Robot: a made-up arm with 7 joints.
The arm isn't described. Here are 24 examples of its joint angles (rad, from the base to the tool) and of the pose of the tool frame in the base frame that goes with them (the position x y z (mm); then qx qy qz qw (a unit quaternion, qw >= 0)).
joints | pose
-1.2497 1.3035 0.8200 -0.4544 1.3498 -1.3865 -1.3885 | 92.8 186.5 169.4 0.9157 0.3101 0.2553 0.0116
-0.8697 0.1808 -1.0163 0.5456 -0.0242 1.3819 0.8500 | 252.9 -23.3 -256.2 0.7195 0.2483 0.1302 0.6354
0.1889 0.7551 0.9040 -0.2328 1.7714 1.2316 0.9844 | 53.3 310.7 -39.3 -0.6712 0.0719 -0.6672 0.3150
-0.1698 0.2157 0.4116 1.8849 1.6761 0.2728 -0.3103 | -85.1 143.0 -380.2 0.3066 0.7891 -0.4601 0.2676
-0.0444 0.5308 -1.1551 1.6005 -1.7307 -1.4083 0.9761 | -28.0 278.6 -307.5 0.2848 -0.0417 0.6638 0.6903
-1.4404 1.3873 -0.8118 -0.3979 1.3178 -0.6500 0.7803 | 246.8 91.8 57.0 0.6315 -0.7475 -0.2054 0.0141
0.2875 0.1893 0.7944 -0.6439 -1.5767 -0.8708 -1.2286 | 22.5 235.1 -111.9 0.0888 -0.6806 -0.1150 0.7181
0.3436 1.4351 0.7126 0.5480 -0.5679 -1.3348 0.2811 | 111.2 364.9 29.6 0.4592 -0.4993 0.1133 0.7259
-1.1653 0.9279 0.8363 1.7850 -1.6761 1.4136 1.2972 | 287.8 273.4 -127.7 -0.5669 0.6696 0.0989 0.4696
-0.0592 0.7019 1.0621 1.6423 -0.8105 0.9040 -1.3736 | -55.5 287.2 -314.1 -0.7843 -0.0082 0.1499 0.6019
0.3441 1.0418 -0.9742 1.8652 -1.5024 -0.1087 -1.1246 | -142.0 422.5 -96.0 0.0258 0.7385 0.1956 0.6447
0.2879 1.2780 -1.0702 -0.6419 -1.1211 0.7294 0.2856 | -46.9 129.8 -191.1 0.0372 0.7775 -0.3351 0.5309
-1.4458 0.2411 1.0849 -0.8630 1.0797 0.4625 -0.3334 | 129.8 188.0 68.6 0.0749 -0.3538 0.6604 0.6581
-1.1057 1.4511 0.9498 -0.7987 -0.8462 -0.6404 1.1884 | -3.4 143.2 144.8 -0.2635 -0.9369 -0.0493 0.2243
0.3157 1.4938 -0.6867 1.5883 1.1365 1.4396 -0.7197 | -18.0 432.7 24.4 -0.4906 -0.5587 -0.3938 0.5405
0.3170 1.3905 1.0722 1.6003 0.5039 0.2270 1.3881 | -86.6 453.6 -42.5 -0.6666 -0.2591 -0.6979 0.0392
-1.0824 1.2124 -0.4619 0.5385 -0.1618 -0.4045 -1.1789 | 317.4 245.9 17.2 0.5616 0.0943 -0.4780 0.6687
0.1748 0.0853 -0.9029 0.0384 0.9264 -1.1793 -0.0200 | -1.5 -70.8 -242.2 0.0385 -0.4359 -0.5953 0.6739
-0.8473 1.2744 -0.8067 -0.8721 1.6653 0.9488 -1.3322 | 170.0 79.9 -8.4 0.8780 0.0720 0.0282 0.4723
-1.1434 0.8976 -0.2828 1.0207 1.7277 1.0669 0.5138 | 323.8 278.1 -34.4 0.8379 0.0628 0.5419 0.0153
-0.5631 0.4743 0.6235 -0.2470 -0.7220 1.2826 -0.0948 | 233.2 210.7 -88.9 -0.1795 0.2169 -0.0439 0.9586
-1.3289 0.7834 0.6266 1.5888 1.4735 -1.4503 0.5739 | 338.7 227.5 -86.8 0.3986 -0.4269 -0.0450 0.8104
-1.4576 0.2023 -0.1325 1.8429 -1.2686 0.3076 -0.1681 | 367.9 61.0 -185.2 -0.4390 0.3624 0.0274 0.8217
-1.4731 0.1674 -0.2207 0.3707 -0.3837 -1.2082 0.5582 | 312.5 -28.1 75.5 -0.3891 -0.7181 -0.0561 0.5743
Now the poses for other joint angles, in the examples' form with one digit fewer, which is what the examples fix.
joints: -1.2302 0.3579 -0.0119 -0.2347 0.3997 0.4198 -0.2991
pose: 294 49 74 0.334 -0.357 -0.053 0.871
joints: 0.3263 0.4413 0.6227 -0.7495 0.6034 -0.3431 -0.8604
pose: 77 191 -91 0.677 0.070 -0.240 0.693
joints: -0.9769 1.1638 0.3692 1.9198 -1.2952 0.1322 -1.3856
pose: 166 390 -150 -0.395 -0.258 0.014 0.882
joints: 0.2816 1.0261 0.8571 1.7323 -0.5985 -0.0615 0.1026
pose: -157 393 -169 0.035 0.409 0.764 0.497
